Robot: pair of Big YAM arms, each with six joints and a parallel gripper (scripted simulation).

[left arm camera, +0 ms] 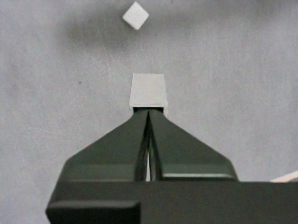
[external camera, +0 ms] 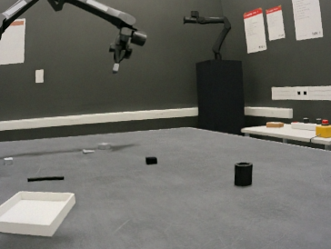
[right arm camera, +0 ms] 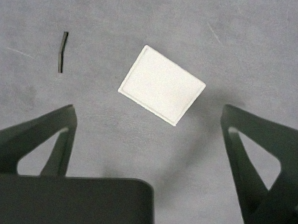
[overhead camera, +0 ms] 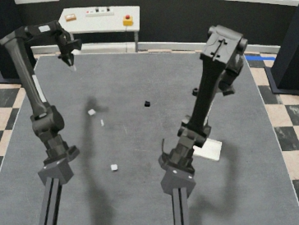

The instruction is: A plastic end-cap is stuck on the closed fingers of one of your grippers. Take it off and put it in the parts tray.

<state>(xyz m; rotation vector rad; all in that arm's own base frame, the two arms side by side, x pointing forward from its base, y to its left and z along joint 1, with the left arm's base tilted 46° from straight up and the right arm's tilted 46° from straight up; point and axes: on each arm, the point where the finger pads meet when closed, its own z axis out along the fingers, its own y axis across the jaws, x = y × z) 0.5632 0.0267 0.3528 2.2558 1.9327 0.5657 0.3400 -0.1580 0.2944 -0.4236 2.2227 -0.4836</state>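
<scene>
The white parts tray lies 8 cm behind my right hand, 2 cm to the right of it and 37 cm below it. Round my right hand: screw 6 cm ahead, 62 cm to the left, 37 cm below.
</scene>
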